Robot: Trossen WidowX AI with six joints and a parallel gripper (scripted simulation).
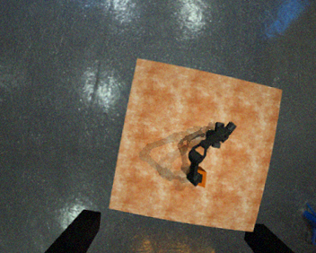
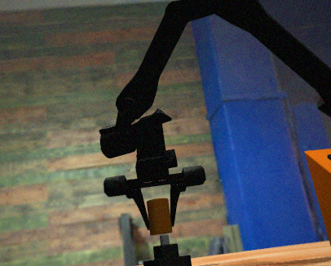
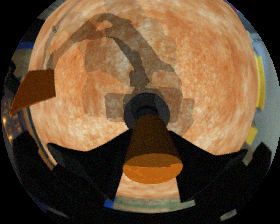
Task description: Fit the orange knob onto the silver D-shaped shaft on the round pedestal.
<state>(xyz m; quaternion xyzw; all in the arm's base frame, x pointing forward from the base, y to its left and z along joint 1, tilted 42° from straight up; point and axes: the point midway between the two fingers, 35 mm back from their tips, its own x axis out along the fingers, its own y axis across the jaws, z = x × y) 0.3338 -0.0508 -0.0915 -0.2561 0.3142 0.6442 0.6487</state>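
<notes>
The dark round pedestal lies 40 mm below my gripper tip. The rest, counted from my gripper tip: orange knob 30 mm above.
</notes>
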